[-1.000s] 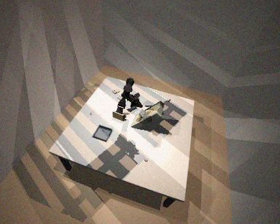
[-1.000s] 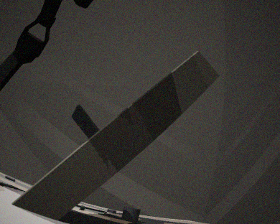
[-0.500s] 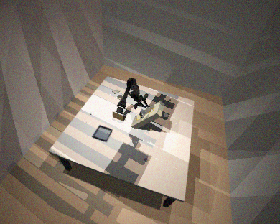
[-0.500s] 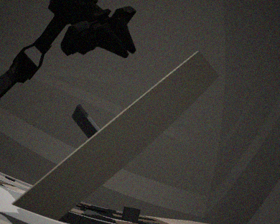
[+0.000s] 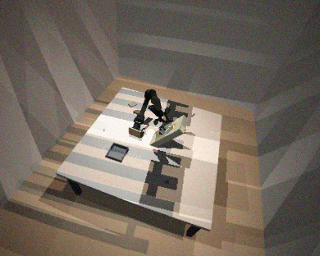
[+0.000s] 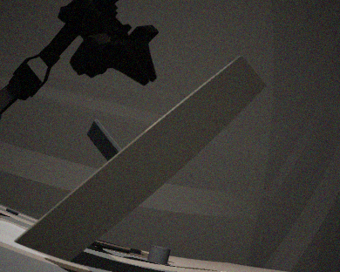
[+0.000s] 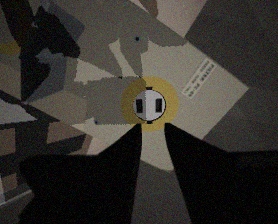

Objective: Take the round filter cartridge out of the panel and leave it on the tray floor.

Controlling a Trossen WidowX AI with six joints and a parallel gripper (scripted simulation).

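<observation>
Right now the round filter cartridge is 60 mm ahead of my gripper tip and 40 mm below it. Also, from my gripper tip: sloping service panel: 20 mm ahead, 120 mm below; dark square tray: 370 mm behind, 290 mm to the right, 280 mm below.
</observation>
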